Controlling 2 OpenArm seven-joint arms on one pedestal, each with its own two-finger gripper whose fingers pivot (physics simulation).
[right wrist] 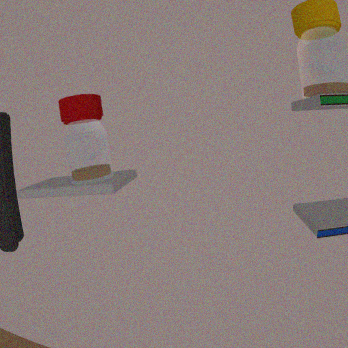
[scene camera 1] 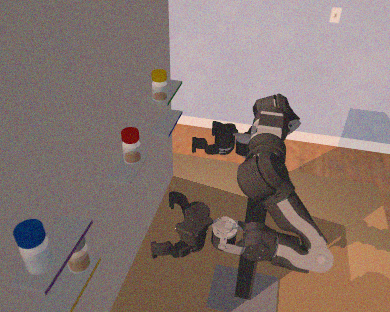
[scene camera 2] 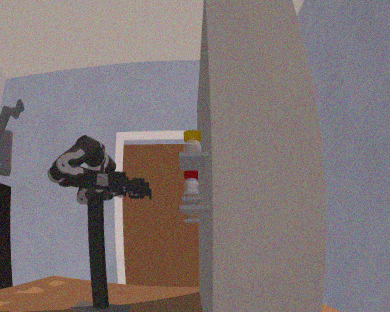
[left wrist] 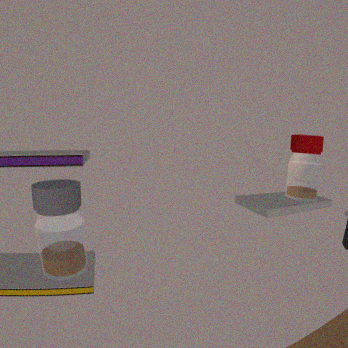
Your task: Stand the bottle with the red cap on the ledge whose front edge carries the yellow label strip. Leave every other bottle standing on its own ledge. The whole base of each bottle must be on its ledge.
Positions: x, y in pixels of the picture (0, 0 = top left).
Labels:
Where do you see the left gripper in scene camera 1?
160, 223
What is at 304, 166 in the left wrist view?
A red-capped bottle.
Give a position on a grey-capped bottle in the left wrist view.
59, 228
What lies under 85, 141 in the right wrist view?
A red-capped bottle.

